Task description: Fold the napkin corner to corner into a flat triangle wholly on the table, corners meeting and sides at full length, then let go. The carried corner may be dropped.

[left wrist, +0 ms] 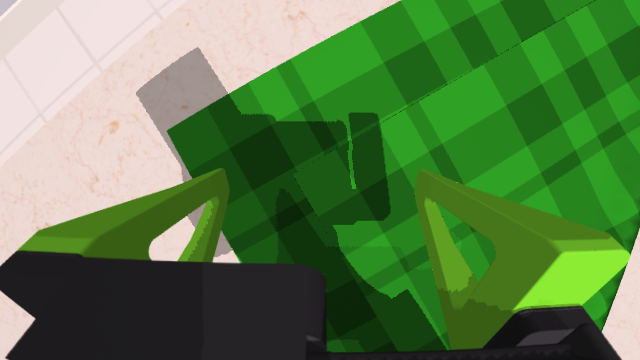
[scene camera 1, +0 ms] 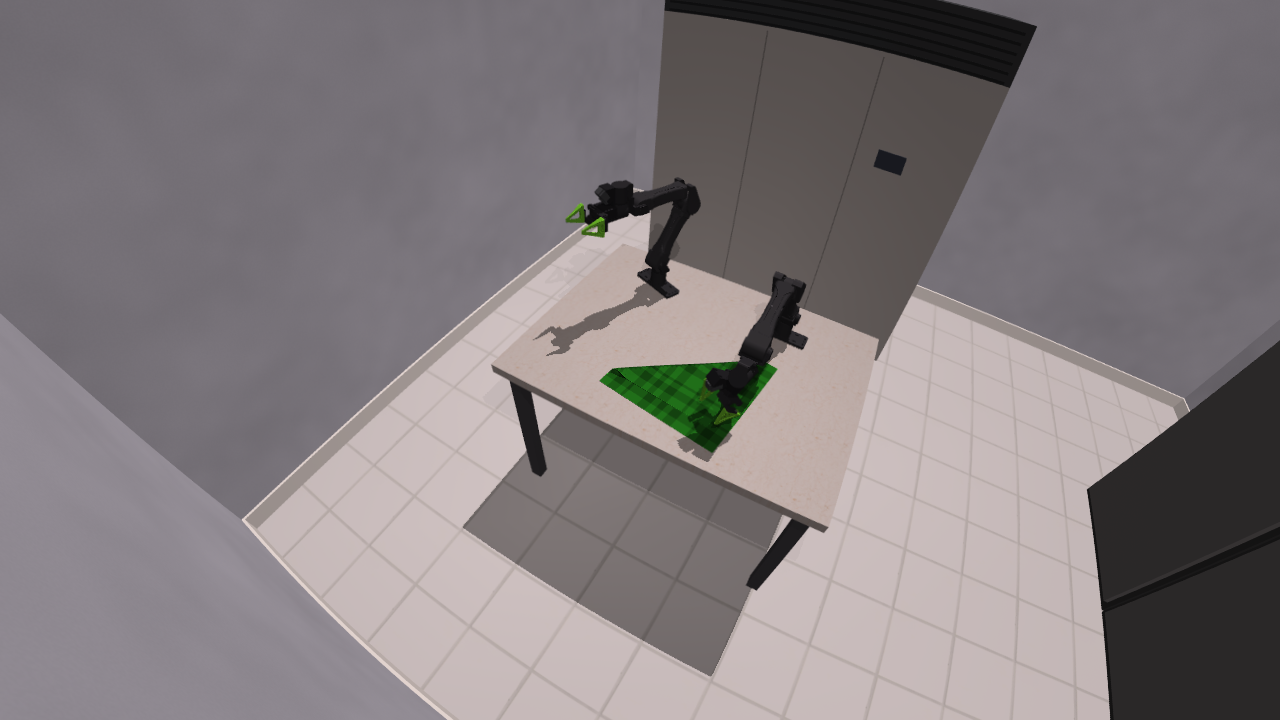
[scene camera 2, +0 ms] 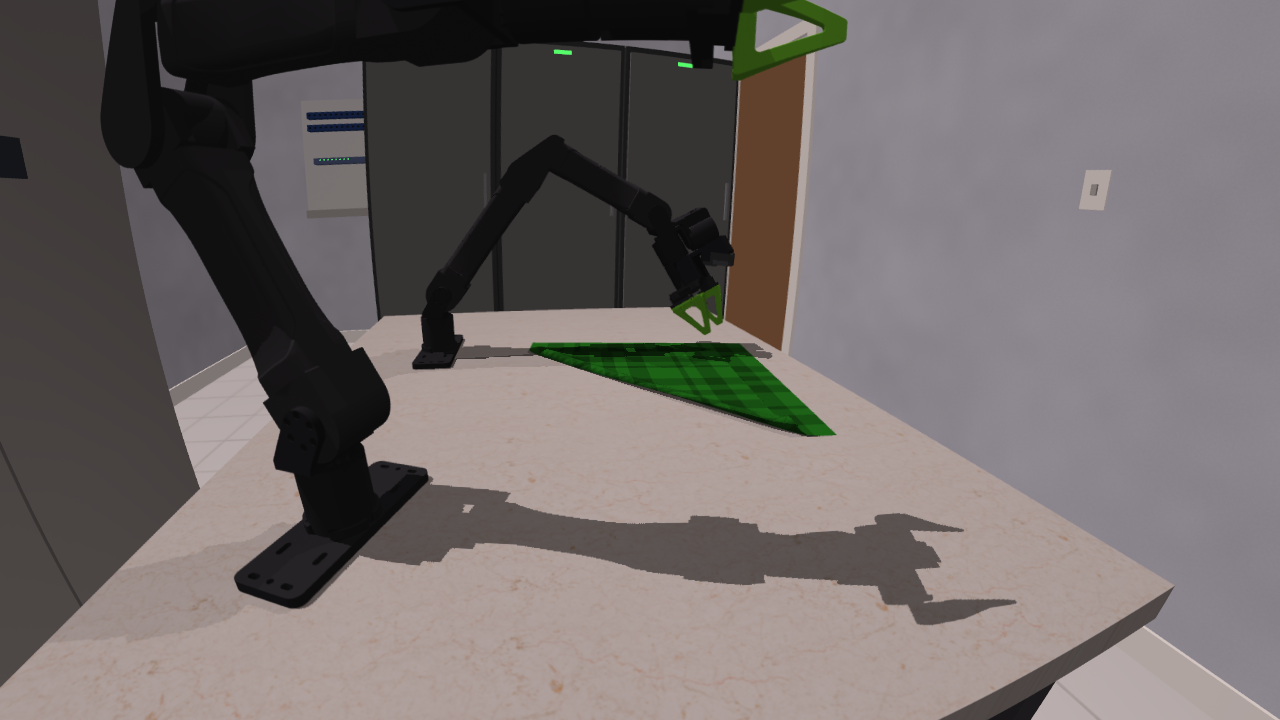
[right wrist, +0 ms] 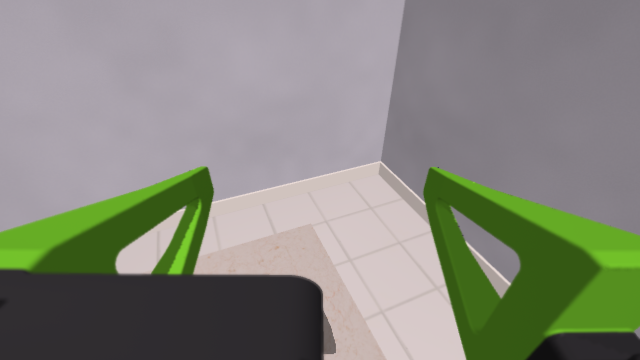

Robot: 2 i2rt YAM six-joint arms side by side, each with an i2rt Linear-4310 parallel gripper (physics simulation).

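Note:
The green checked napkin (scene camera 1: 662, 389) (scene camera 2: 716, 385) (left wrist: 460, 120) lies folded over into a near-triangle on the table. In the left wrist view the upper layer's corner lies inward of the lower layer's corner, and a strip of the lower layer shows along both edges. At the left end of the fold in scene camera 1 the layers look slightly offset. My left gripper (scene camera 1: 716, 406) (scene camera 2: 713, 327) (left wrist: 321, 179) is open and empty, above the napkin near that corner. My right gripper (scene camera 1: 576, 224) (right wrist: 318, 179) is open and empty, raised high and away from the napkin.
The table (scene camera 1: 787, 465) (scene camera 2: 626, 635) (left wrist: 100, 150) (right wrist: 270, 250) has its front edge near the napkin's lower corner in scene camera 1. Tall cabinets (scene camera 1: 787, 134) stand behind the arms. The right arm's shadow (scene camera 2: 644, 546) lies across the table.

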